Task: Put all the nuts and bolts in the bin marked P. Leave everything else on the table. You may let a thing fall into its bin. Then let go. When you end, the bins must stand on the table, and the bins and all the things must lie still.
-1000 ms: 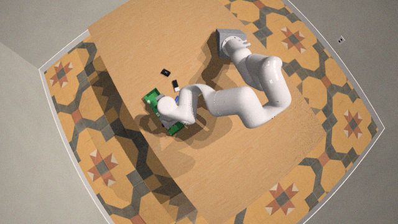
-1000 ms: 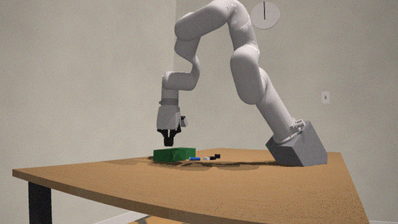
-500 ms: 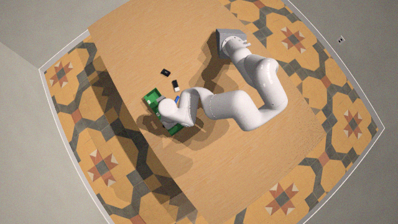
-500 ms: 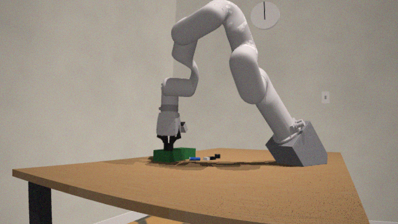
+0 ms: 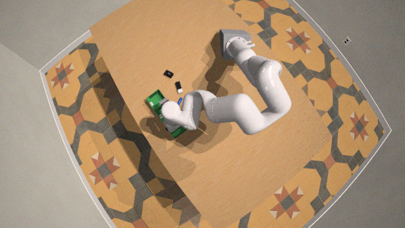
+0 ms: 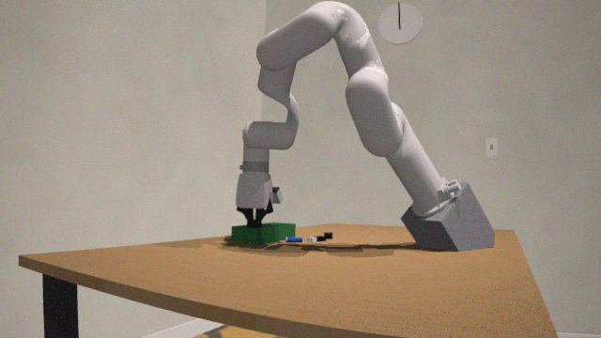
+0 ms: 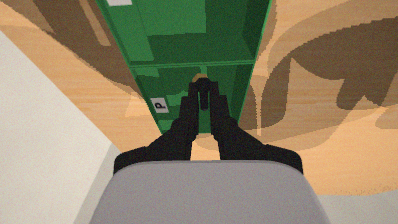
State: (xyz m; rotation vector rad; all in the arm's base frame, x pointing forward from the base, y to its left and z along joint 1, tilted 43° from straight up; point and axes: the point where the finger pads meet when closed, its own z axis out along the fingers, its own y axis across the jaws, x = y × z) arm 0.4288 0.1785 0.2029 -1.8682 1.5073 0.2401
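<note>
Right now the black bolt is 2 cm below my hand and 1 cm to the right of it. The rest, counted from my hand: blue cylindrical battery: 12 cm to the right, 5 cm behind, 4 cm below; then brass nut: 4 cm below; then green bin: 8 cm to the right, 3 cm below, 3 cm ahead.
</note>
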